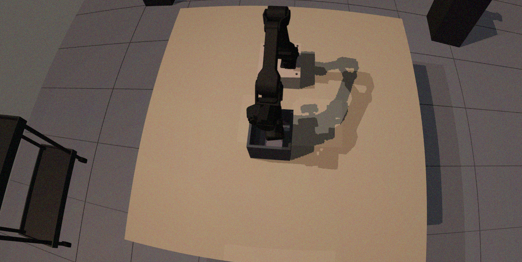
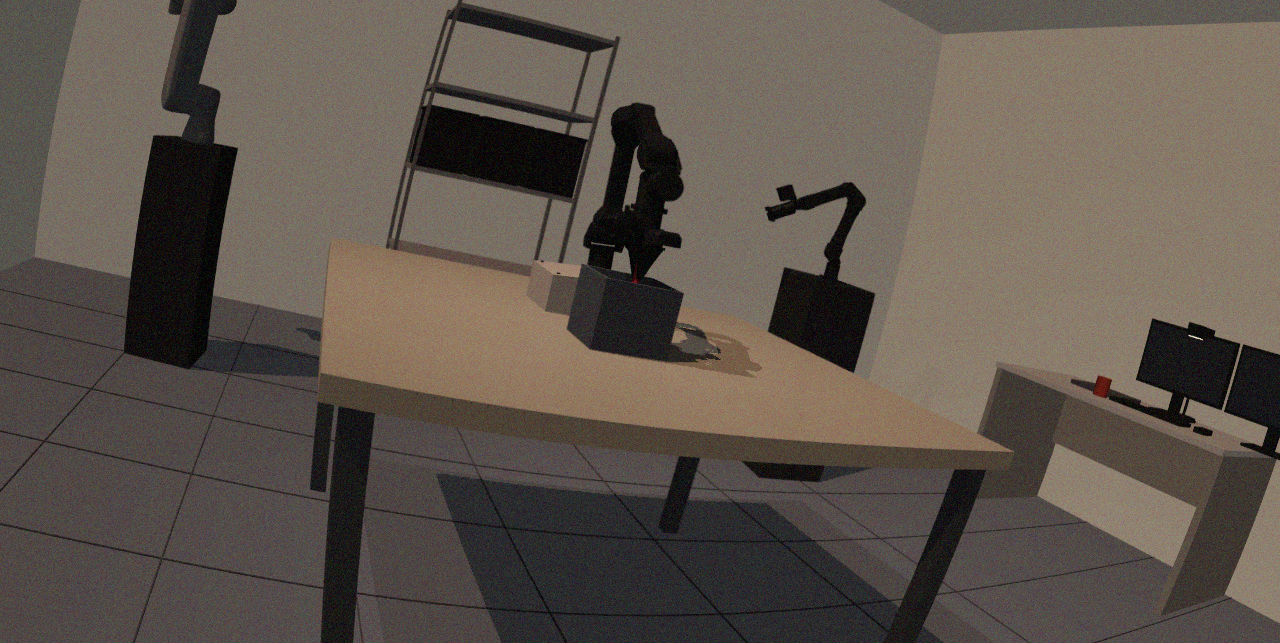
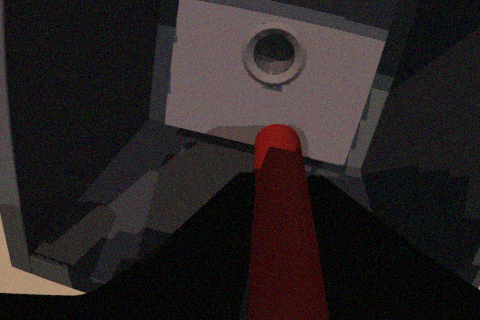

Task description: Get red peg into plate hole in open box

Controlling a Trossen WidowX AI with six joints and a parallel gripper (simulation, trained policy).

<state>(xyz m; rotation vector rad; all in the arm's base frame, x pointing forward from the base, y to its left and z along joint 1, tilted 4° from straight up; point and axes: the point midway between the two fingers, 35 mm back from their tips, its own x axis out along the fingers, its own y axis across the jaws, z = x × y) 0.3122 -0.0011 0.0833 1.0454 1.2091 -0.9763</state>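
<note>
Now: the red peg 20 mm above my gripper tip. The rest, counted from my gripper tip: pale plate: 90 mm below, 10 mm to the right, 10 mm ahead.
</note>
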